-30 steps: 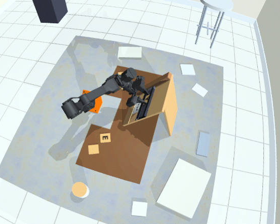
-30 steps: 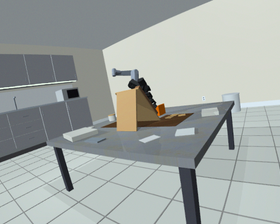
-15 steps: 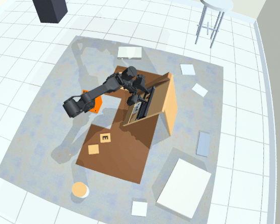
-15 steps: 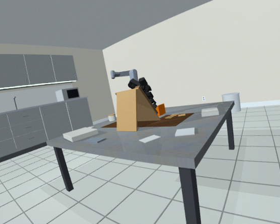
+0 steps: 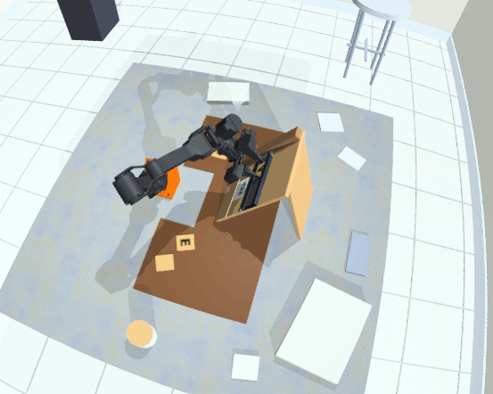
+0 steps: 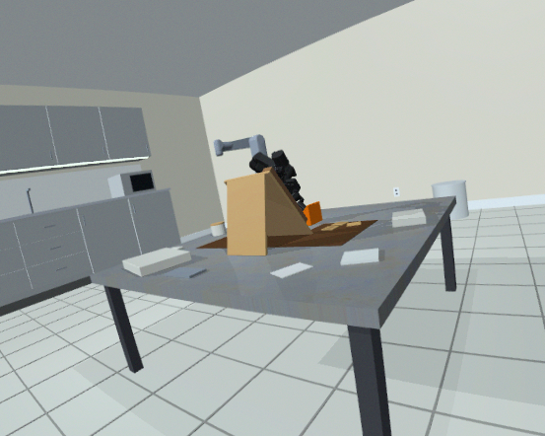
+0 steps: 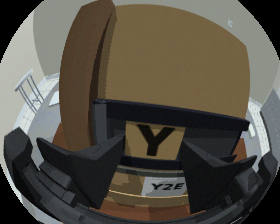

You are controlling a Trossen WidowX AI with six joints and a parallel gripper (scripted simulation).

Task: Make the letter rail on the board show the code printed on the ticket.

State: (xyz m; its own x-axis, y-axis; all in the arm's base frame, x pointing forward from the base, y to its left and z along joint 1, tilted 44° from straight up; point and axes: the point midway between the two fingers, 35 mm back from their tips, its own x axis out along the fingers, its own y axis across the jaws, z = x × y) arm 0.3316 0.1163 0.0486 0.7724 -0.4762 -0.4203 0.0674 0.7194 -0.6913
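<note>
My gripper tip is 8 cm above the white ticket, 5 cm past it and 4 cm to the left of it. The rest, counted from my gripper tip: grey card (39 cm ahead, 16 cm below, 15 cm to the right); white box (43 cm to the right, 30 cm ahead, 15 cm below); brown mat (17 cm below, 15 cm behind, 6 cm to the right).
</note>
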